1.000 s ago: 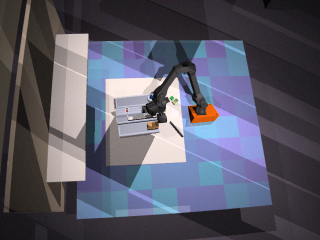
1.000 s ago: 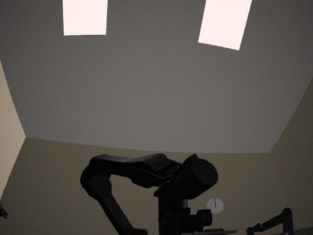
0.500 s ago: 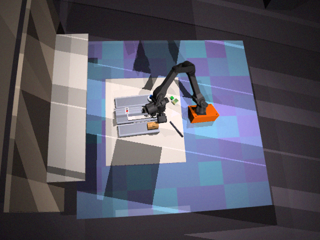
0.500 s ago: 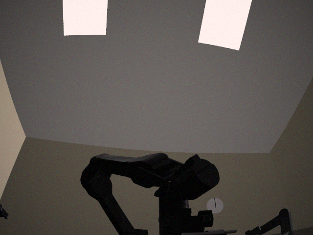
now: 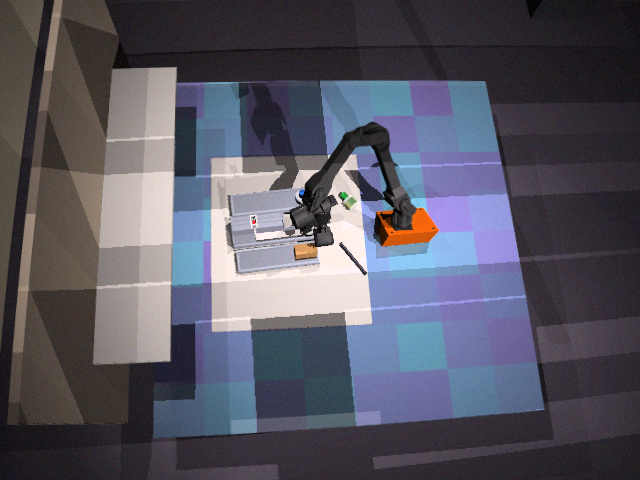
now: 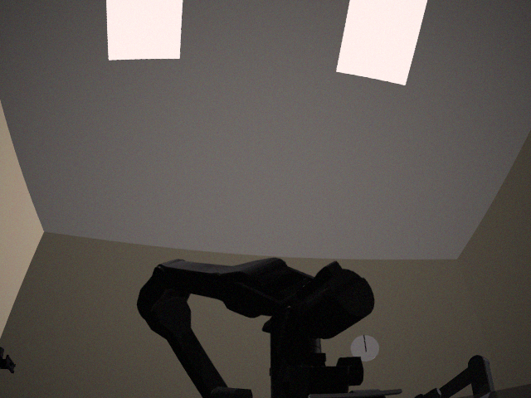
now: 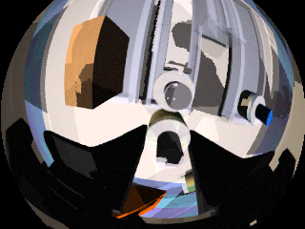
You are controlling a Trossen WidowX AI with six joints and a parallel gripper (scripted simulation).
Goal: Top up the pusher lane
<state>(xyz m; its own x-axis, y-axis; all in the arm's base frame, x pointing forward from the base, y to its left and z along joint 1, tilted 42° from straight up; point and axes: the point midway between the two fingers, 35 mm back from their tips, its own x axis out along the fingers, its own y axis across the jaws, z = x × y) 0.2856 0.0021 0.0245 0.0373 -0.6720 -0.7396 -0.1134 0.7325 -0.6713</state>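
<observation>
Right now the brown box is 50 mm ahead of my gripper tip, 80 mm to the left of it and 10 mm below it. Round my gripper tip: black rod: 120 mm behind, 100 mm to the left, 50 mm below.
</observation>
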